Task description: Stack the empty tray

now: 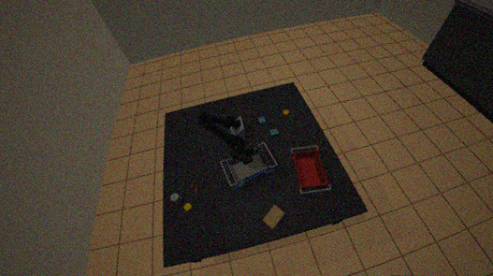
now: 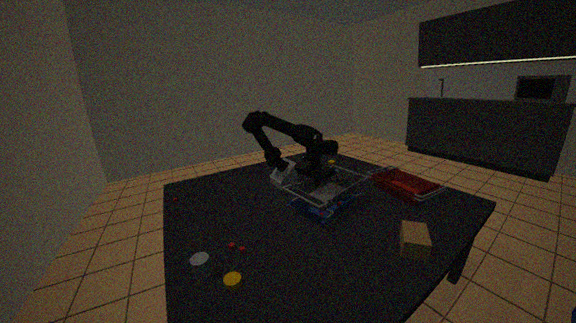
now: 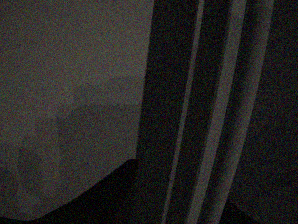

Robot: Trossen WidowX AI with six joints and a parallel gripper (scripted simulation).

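The grey tray is 70 mm ahead of my gripper tip, 30 mm above it and 10 mm to the left of it. The rest, counted from my gripper tip: white disc 520 mm to the right, 150 mm ahead, 50 mm below; then tan box 430 mm ahead, 80 mm to the left, 60 mm below.
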